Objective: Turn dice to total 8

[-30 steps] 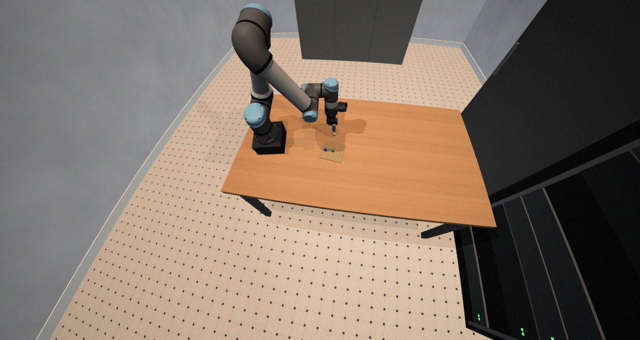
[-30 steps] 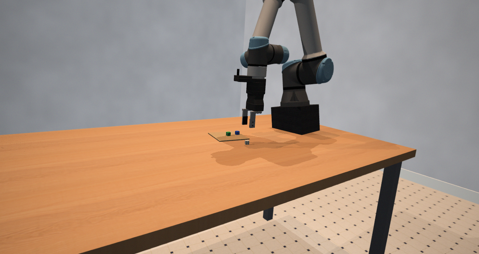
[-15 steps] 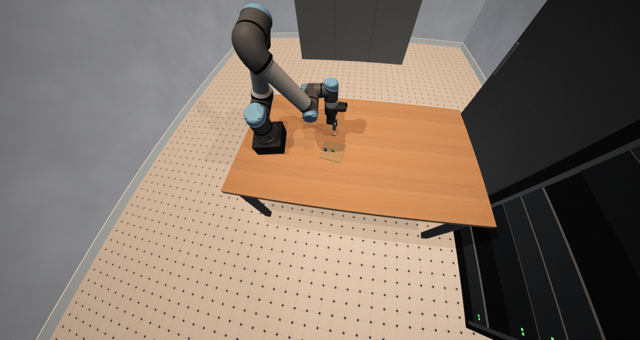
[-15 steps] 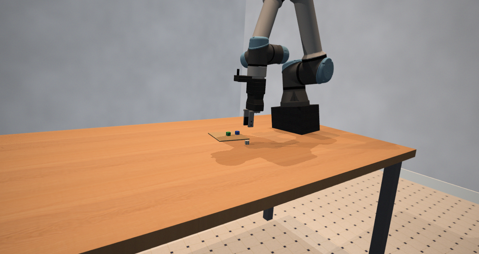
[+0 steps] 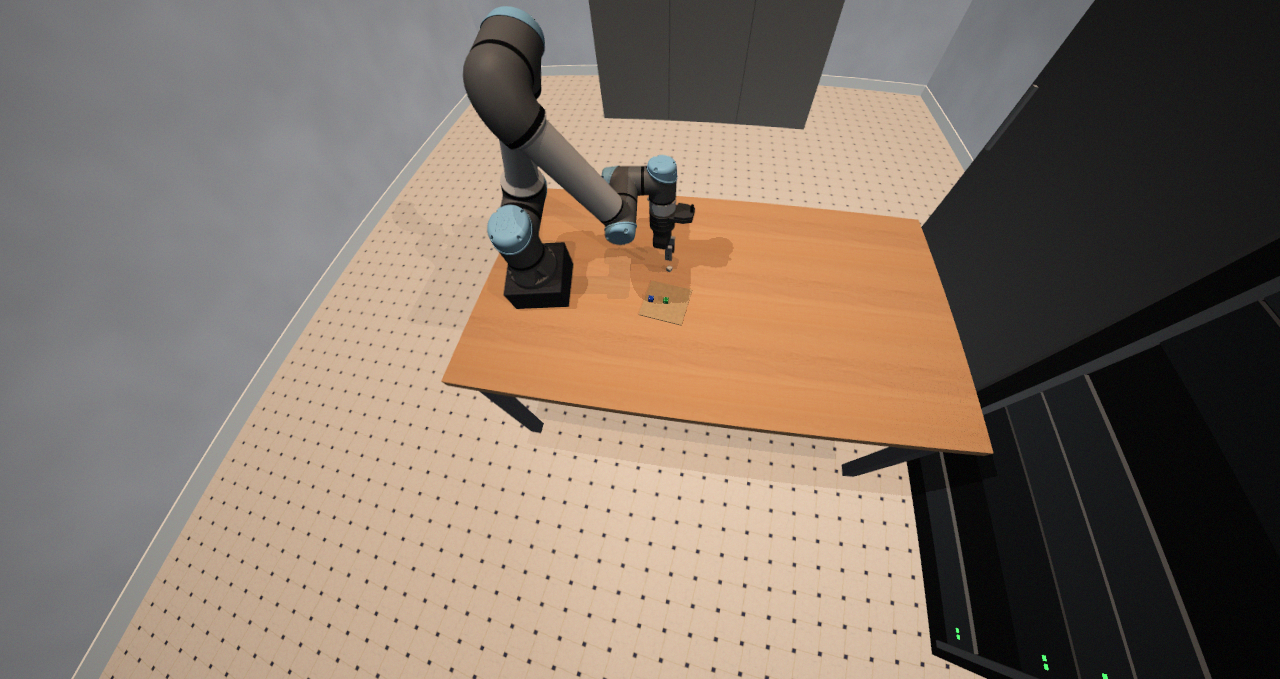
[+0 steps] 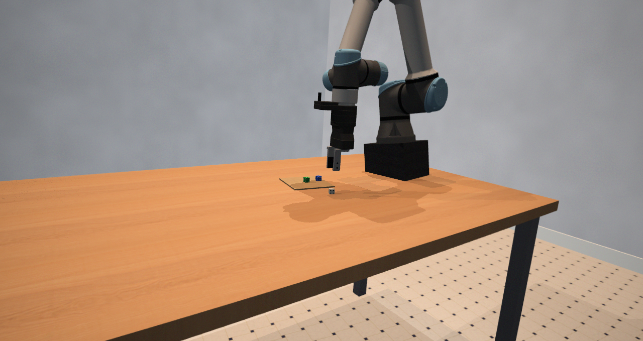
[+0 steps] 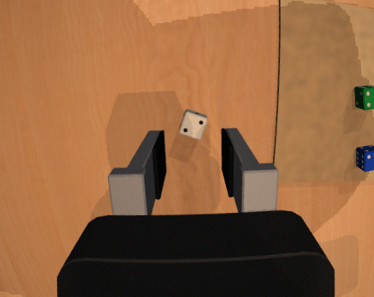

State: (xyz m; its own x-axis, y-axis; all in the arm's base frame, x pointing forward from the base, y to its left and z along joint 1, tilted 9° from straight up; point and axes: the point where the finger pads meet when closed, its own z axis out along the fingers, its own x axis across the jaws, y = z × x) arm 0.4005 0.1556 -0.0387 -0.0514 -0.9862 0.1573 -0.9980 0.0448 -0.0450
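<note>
The white die is 90 mm below my hand. Also, from my hand: green die 130 mm to the right, 80 mm below, 10 mm ahead; then mat 130 mm to the right, 90 mm below, 10 mm ahead; then blue die 140 mm to the right, 80 mm below, 40 mm behind.
</note>
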